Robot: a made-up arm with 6 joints.
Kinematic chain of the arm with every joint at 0, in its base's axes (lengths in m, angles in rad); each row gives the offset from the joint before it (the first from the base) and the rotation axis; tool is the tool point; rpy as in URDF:
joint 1: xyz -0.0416 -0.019 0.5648 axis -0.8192 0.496 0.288
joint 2: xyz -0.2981 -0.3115 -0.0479 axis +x
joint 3: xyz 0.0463 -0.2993 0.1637 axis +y
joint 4: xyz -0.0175 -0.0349 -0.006 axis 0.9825 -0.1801 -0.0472
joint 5: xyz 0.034 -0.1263 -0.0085 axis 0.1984 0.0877 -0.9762
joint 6: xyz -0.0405 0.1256 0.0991 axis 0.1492 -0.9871 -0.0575
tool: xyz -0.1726 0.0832 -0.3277 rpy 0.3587 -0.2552 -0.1
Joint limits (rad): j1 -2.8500..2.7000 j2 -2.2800..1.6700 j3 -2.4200..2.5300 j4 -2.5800..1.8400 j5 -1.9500..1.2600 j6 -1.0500..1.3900
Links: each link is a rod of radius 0.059 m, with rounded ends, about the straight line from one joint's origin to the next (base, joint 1, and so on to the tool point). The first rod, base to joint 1, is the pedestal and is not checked.
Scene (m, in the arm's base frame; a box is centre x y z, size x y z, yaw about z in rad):
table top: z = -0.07
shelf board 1: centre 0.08 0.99 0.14 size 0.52 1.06 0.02 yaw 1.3
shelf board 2: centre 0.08 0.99 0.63 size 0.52 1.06 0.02 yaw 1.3
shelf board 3: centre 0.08 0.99 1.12 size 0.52 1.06 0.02 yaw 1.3
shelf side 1: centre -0.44 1.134 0.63 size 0.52 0.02 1 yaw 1.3
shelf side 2: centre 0.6 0.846 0.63 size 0.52 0.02 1 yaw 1.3
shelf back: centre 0.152 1.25 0.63 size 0.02 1.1 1 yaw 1.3
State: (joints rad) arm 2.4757 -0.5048 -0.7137 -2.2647 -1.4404 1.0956
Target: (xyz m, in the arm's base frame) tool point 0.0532 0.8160 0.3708
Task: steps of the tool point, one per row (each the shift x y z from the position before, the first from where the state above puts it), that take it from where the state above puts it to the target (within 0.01 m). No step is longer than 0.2 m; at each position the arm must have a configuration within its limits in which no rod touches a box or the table.
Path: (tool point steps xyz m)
1: -0.1170 0.0334 -0.0538
2: -0.1068 -0.0025 -0.0245
3: -0.0821 -0.0274 -0.0010
4: -0.0514 -0.0406 0.0126
5: -0.0907 -0.0115 -0.0110
6: -0.0719 -0.0206 -0.0454
7: -0.0425 -0.0272 -0.0719
8: -0.0068 -0.0326 -0.0870
9: 0.0308 -0.0385 -0.0889
10: 0.0653 -0.0460 -0.0778
11: 0.0919 -0.0555 -0.0556
12: 0.0168 0.1801 -0.0075
13: 0.0709 0.1357 0.0075

